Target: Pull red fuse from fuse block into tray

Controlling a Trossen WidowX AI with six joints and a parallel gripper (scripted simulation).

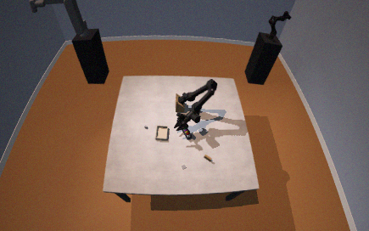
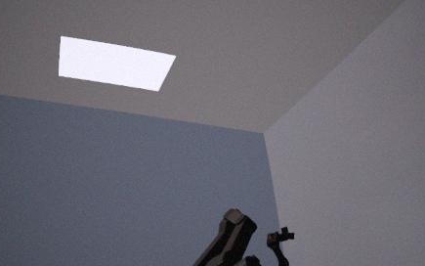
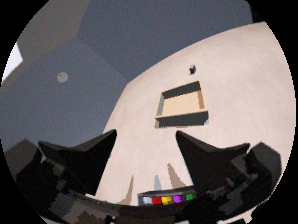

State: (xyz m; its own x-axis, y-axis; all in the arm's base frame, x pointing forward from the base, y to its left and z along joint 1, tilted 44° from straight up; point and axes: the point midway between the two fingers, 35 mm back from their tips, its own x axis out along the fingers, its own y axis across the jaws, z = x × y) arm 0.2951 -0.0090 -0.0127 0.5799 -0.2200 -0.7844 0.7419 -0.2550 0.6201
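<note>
Right now the red fuse is 110 mm to the left of my gripper tip and 80 mm below it. Round my gripper tip: tan tray 120 mm to the right, 100 mm below, 10 mm behind; then small tan block 280 mm to the left, 220 mm ahead, 80 mm below.
</note>
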